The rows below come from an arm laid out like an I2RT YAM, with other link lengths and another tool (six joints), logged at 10 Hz.
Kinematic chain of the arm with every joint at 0, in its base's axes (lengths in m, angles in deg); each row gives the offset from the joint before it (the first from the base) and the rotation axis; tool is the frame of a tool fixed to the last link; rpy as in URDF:
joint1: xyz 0 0 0.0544 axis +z
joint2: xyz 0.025 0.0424 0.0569 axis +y
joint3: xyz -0.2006 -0.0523 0 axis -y
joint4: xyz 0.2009 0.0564 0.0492 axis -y
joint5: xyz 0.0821 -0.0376 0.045 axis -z
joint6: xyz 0.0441 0 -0.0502 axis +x
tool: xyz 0.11 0.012 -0.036 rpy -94.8 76.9 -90
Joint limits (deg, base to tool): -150..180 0..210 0..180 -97..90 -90..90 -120..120
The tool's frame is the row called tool.
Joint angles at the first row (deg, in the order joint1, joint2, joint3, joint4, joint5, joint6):
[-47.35, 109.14, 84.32, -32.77, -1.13, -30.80]
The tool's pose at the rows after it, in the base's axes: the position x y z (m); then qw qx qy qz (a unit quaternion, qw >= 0):
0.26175 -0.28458 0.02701 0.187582 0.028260 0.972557 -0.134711
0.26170 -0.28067 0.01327 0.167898 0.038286 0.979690 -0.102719
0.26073 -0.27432 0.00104 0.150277 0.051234 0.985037 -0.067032
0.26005 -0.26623 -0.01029 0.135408 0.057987 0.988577 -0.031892
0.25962 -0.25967 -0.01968 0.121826 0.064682 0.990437 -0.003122
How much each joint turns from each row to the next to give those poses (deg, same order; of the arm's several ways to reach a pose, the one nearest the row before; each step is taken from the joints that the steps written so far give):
[-0.73, 4.10, 3.38, -2.08, -0.19, 0.45]
[0.02, 4.65, 4.29, -3.94, -0.63, 1.15]
[-0.07, 4.25, 4.06, -4.21, -1.14, 1.44]
[0.04, 3.73, 3.28, -3.61, -1.51, 0.83]
[0.08, 3.41, 3.10, -3.10, -1.16, 0.76]

